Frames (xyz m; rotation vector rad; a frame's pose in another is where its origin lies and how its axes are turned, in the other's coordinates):
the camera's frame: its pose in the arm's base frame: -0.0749 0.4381 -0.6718 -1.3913 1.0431 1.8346
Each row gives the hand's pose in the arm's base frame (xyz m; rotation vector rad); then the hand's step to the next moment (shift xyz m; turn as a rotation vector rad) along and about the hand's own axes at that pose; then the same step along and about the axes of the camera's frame.
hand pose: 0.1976 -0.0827 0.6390 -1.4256 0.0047 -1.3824
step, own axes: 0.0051 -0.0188 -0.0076 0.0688 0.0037 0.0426
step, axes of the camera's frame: -0.0092 0.0165 0.0090 -0.0700 -0.0231 -0.0336
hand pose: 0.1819 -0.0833 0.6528 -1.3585 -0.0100 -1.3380
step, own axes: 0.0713 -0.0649 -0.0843 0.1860 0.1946 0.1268
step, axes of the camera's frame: -0.0420 0.1182 -0.0259 -0.1092 -0.1716 -0.2172
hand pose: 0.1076 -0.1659 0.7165 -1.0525 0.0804 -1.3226
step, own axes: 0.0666 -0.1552 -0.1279 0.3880 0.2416 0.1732
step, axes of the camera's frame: -0.0162 0.2112 -0.0020 -0.2357 -0.1818 -0.3877
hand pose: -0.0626 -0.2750 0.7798 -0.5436 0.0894 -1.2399
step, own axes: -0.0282 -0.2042 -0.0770 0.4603 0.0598 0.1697
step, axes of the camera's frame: 0.0414 0.2049 0.0686 -0.2897 0.0058 -0.4003
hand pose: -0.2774 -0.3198 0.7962 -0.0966 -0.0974 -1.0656
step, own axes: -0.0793 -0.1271 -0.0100 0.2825 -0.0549 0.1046
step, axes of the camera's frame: 0.0551 0.1170 0.0762 -0.1599 0.0934 -0.2439
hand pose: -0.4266 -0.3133 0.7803 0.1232 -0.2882 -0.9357
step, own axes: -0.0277 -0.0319 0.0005 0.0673 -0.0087 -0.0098
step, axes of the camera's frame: 0.0224 0.0289 0.0211 -0.0107 0.0026 -0.0677
